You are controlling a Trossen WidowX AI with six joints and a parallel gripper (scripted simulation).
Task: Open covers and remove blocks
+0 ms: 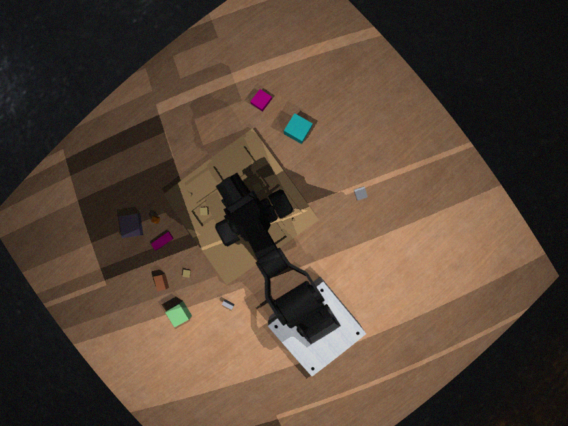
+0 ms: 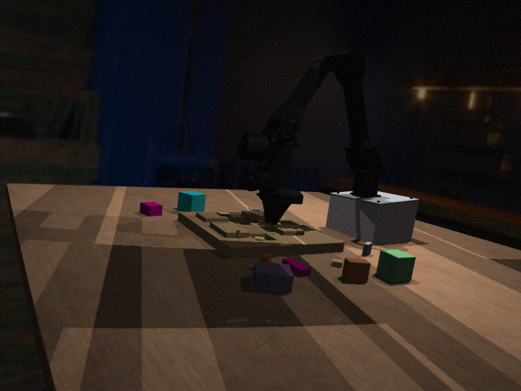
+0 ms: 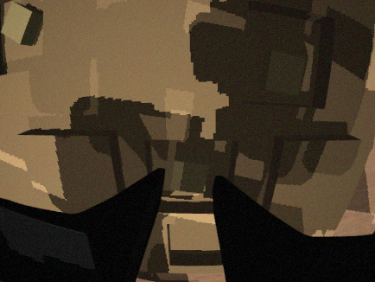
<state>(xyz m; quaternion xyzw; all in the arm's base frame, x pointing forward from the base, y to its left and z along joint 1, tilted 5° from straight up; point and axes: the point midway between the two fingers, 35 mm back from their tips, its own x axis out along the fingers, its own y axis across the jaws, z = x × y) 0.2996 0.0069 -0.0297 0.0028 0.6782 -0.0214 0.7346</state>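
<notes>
Right now the tan puzzle board is 50 mm ahead of my gripper tip and 10 mm to the left of it. The rest, counted from my gripper tip: orange block 240 mm to the left, 130 mm ahead, 10 mm below; then teal cube 210 mm to the right, 150 mm ahead, 10 mm above; then magenta bar 260 mm to the left, 70 mm ahead, 20 mm below.
</notes>
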